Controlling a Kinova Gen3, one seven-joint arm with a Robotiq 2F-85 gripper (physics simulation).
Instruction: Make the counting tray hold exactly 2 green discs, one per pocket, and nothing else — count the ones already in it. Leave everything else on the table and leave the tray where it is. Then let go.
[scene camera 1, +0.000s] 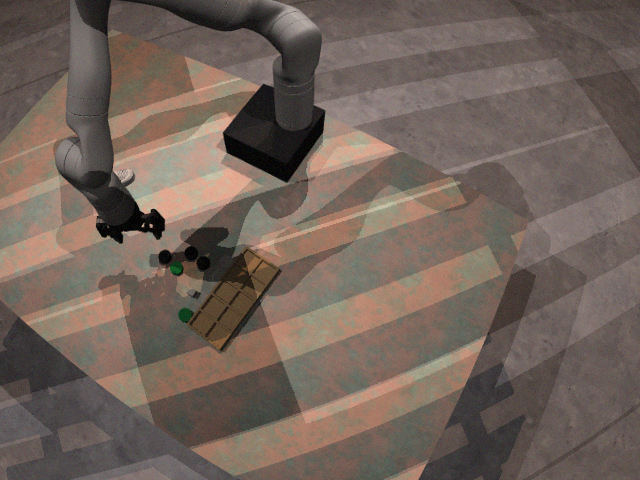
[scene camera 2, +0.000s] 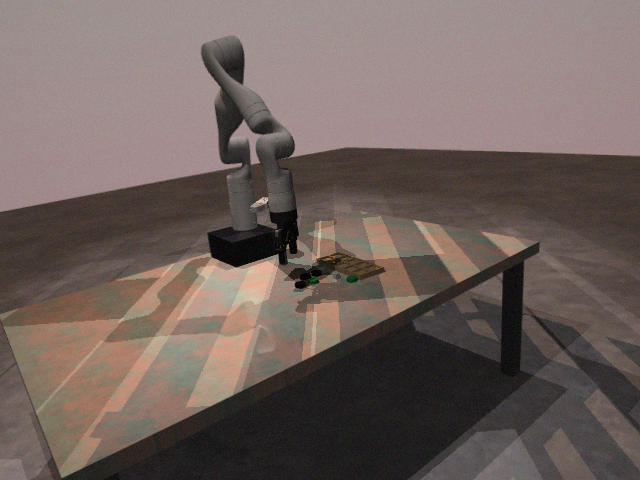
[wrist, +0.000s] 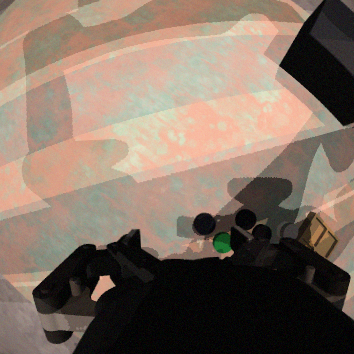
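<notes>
The tan counting tray (scene camera 1: 219, 310) (scene camera 2: 356, 266) (wrist: 320, 237) lies flat on the table; I see no disc in its pockets, though its upper end is in shadow in scene camera 1. One green disc (scene camera 1: 185, 315) (scene camera 2: 352, 279) lies on the table beside the tray's lower left corner in that view. Another green disc (scene camera 1: 176, 268) (scene camera 2: 313, 281) (wrist: 223, 242) lies farther left, close to the black discs. My gripper (scene camera 1: 138, 237) (scene camera 2: 288, 257) (wrist: 185, 238) is open and empty, above the table, up and left of the discs in scene camera 1.
Three black discs (scene camera 1: 164, 256) (scene camera 2: 300, 284) (wrist: 204, 223) lie around the farther green disc. A grey disc (wrist: 289, 231) lies beside the tray's shaded end. A small grey piece (scene camera 1: 193, 293) lies between the green discs. The black base block (scene camera 1: 255, 124) (scene camera 2: 240, 245) (wrist: 320, 65) carries the arm.
</notes>
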